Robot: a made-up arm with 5 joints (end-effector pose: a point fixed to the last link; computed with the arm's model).
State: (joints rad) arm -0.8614 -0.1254 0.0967 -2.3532 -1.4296
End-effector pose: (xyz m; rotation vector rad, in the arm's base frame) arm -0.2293 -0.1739 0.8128 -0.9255 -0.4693 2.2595
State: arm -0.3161 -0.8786 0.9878 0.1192 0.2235
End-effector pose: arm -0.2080 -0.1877 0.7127 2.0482 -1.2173 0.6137
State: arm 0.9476 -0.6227 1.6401 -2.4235 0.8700
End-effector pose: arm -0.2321 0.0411 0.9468 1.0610 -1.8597 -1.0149
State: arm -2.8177 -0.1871 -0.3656 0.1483 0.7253
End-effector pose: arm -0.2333 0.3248 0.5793 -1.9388 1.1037 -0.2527
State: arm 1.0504 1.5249 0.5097 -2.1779 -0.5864
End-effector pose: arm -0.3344 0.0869 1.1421 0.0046 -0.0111 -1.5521
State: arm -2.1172 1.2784 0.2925 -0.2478 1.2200
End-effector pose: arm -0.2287 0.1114 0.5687 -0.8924 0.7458 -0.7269
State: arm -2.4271 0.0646 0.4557 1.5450 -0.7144
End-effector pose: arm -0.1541 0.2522 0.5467 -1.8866 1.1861 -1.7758
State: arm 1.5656 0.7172 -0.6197 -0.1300 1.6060
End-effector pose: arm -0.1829 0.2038 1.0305 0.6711 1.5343 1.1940
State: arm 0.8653 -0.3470 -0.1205 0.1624 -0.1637
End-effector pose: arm -0.3149 -0.0967 1.1278 0.3196 0.1600 0.0601
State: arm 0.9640 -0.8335 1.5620 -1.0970 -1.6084
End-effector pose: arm -0.3388 0.0499 0.9946 2.0478 0.3152 -1.3202
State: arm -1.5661 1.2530 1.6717 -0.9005 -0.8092
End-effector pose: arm -0.3557 -0.1016 0.4390 -0.8528 -2.2030 -0.8175
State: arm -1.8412 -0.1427 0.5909 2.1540 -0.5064
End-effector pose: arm -0.1310 0.0393 0.5346 1.3898 -1.2371 2.3287
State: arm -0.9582 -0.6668 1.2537 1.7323 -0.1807
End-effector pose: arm -0.1196 -0.1454 0.6256 1.5276 -1.0869 1.9541
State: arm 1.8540 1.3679 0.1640 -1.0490 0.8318
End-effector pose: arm -0.2347 0.1824 1.0612 0.3245 0.6787 0.1590
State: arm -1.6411 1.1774 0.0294 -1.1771 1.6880
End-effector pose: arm -0.1747 -0.0324 0.5256 -1.8760 1.4824 -0.6064
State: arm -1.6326 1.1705 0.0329 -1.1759 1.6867
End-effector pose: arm -0.1750 -0.0344 0.5260 -1.8876 1.4832 -0.6078
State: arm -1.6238 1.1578 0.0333 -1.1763 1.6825
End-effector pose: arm -0.1753 -0.0366 0.5257 -1.9058 1.4899 -0.6086
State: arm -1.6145 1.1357 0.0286 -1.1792 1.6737
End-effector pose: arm -0.1756 -0.0393 0.5245 -1.9348 1.5060 -0.6086
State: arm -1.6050 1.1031 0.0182 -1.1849 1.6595
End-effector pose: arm -0.1760 -0.0424 0.5222 -1.9758 1.5324 -0.6067
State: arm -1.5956 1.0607 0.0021 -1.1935 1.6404
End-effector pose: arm -0.1767 -0.0460 0.5189 -2.0281 1.5691 -0.6021
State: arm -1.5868 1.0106 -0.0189 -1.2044 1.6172
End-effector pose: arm -0.1778 -0.0499 0.5147 -2.0893 1.6138 -0.5936
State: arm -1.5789 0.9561 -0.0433 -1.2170 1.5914
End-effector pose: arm -0.1793 -0.0540 0.5100 -2.1559 1.6635 -0.5806
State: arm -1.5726 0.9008 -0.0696 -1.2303 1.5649
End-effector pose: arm -0.1813 -0.0581 0.5051 -2.2230 1.7150 -0.5632
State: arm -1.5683 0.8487 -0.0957 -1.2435 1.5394
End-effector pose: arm -0.1837 -0.0617 0.5004 -2.2864 1.7641 -0.5421
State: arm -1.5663 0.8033 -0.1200 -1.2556 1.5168
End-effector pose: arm -0.1861 -0.0645 0.4962 -2.3412 1.8078 -0.5195
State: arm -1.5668 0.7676 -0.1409 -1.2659 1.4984
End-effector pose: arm -0.1882 -0.0664 0.4928 -2.3840 1.8429 -0.4981
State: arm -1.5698 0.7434 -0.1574 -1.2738 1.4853
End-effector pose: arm -0.1897 -0.0671 0.4900 -2.4125 1.8680 -0.4808
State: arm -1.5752 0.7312 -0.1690 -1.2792 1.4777
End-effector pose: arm -0.1905 -0.0665 0.4881 -2.4261 1.8824 -0.4690
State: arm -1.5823 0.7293 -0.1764 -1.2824 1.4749
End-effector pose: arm -0.1907 -0.0650 0.4868 -2.4269 1.8880 -0.4631
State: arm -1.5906 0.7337 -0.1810 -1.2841 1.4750
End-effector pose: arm -0.1903 -0.0629 0.4859 -2.4198 1.8878 -0.4607
